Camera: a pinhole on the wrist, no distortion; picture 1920 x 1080 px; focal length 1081.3 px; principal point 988.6 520.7 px. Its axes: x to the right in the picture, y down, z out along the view. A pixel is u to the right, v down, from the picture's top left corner.
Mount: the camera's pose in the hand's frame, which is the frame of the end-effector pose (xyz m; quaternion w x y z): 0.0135 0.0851 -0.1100 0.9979 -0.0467 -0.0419 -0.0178
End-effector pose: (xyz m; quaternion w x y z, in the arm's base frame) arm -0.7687 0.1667 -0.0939 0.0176 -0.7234 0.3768 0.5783
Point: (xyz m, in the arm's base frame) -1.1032 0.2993 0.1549
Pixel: 222.8 697.7
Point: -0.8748 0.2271 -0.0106
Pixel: 441.8 217.5
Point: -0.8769 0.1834 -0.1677
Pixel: 1268.6 100.3
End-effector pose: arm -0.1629 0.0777 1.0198 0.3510 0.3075 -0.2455 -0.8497
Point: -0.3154 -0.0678 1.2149
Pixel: 1461.5 648.4
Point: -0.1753 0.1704 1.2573
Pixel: 528.9 406.8
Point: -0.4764 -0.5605 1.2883
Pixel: outside the picture
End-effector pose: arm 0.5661 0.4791 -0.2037 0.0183 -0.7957 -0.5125 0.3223
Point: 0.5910 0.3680 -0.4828
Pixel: 1190.9 694.5
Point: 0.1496 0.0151 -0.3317
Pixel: 274.2 111.6
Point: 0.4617 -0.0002 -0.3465
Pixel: 205.4 651.6
